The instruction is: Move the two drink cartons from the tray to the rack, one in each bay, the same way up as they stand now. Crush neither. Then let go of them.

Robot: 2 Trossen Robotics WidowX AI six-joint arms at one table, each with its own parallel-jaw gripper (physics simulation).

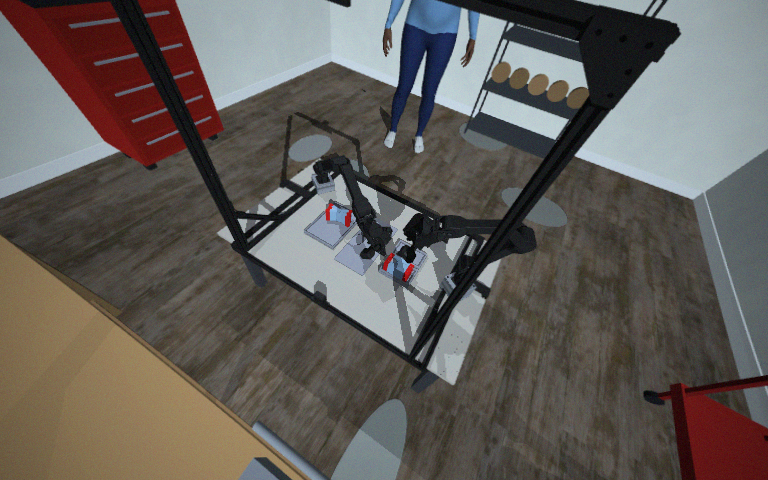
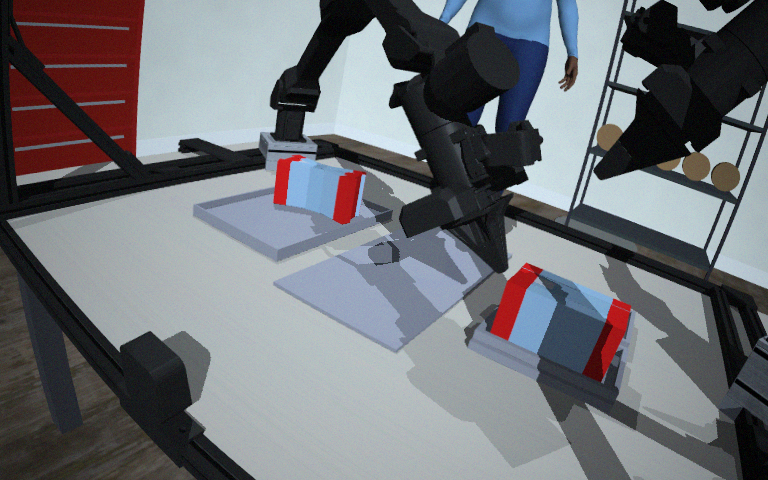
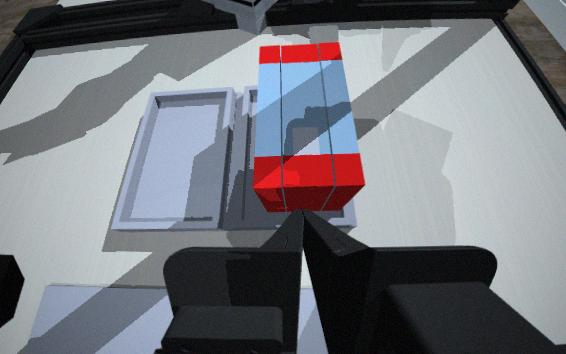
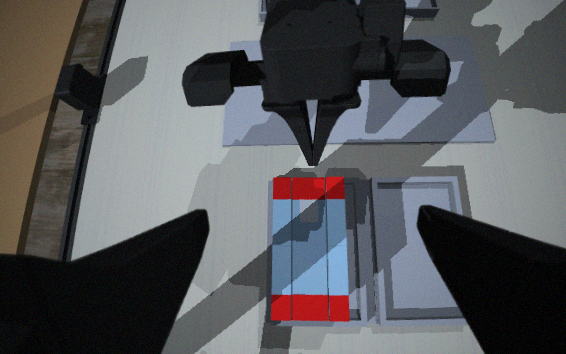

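Seen in the pictures: left gripper, fingertip midpoint: (image 1: pixel 385 256) (image 2: pixel 503 271) (image 3: pixel 300 216) (image 4: pixel 313 163); right gripper, fingertip midpoint: (image 1: pixel 401 246) (image 2: pixel 602 170) (image 4: pixel 312 218); left arm's base, link origin: (image 1: pixel 322 179) (image 2: pixel 287 138).
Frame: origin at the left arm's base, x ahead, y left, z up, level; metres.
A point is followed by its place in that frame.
Observation:
One red-and-blue carton (image 1: pixel 399 267) {x 0.688, y 0.106, z 0.024 m} (image 2: pixel 557 316) {x 0.685, y 0.087, z 0.009 m} (image 3: pixel 305 110) {x 0.666, y 0.111, z 0.022 m} (image 4: pixel 310 250) {x 0.674, y 0.119, z 0.022 m} lies lengthwise in one bay of the grey rack (image 2: pixel 509 357) {x 0.668, y 0.063, z -0.046 m} (image 3: pixel 170 229) {x 0.547, y 0.173, z -0.038 m} (image 4: pixel 420 321) {x 0.675, y 0.251, z -0.036 m}; its ends line up roughly with the bay's ends. Its underside is hidden. The rack's other bay is empty. The second carton (image 1: pixel 339 213) {x 0.285, y -0.015, z 0.013 m} (image 2: pixel 317 189) {x 0.286, y -0.017, z -0.014 m} lies in the tray (image 1: pixel 325 232) {x 0.327, y -0.106, z -0.049 m} (image 2: pixel 237 232) {x 0.371, y -0.147, z -0.045 m}, its sides drawn in at the middle. My left gripper (image 2: pixel 501 268) {x 0.604, y 0.080, z 0.014 m} (image 3: pixel 300 216) {x 0.604, y 0.080, z 0.014 m} (image 4: pixel 313 163) {x 0.604, y 0.080, z 0.014 m} is shut and empty, tips close to the racked carton's end; contact is unclear. My right gripper (image 4: pixel 312 218) {x 0.663, y 0.109, z 0.144 m} is open and empty above the rack.
A flat grey plate (image 1: pixel 351 261) (image 2: pixel 362 305) (image 3: pixel 65 320) (image 4: pixel 250 120) lies between tray and rack, under my left gripper. A black frame borders the table, with a black block (image 2: pixel 155 365) {x 0.678, y -0.248, z -0.001 m} on its front rail. Both arms reach in over the plate and rack.

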